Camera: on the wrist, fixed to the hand. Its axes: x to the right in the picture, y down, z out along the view.
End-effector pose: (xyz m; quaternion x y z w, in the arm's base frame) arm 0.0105 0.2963 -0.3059 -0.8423 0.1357 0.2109 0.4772
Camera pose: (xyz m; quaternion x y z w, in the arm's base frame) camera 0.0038 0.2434 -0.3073 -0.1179 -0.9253 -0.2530 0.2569
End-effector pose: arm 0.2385 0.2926 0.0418 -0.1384 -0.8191 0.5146 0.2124
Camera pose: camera 0.2633 0.3383 0.0298 0.9113 -0.2205 -0.1515 0.3130
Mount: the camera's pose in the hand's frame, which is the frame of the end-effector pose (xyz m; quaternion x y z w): -0.0037 0.0308 -0.0434 -0.0007 -0.2384 -0.9702 0.0430
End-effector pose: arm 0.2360 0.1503 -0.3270 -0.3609 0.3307 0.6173 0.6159
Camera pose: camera 0.2068 0.1107 -0.3476 -0.1896 -0.4832 -0.4847 0.7040
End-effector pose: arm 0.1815 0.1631 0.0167 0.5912 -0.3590 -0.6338 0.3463
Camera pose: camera 0.2255 0.1488 0.0433 -0.2224 -0.4760 0.5044 0.6852
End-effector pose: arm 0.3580 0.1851 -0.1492 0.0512 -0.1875 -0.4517 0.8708
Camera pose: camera 0.3959 0.2027 -0.1824 -0.0758 0.1657 0.8766 0.4454
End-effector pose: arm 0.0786 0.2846 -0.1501 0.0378 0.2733 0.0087 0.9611
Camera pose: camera 0.0527 0.3181 -0.1826 -0.2621 -0.1807 -0.9410 0.1150
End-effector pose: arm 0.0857 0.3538 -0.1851 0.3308 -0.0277 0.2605 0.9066
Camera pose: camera 0.0621 0.3987 -0.2017 0.1026 0.1034 -0.9473 0.2854
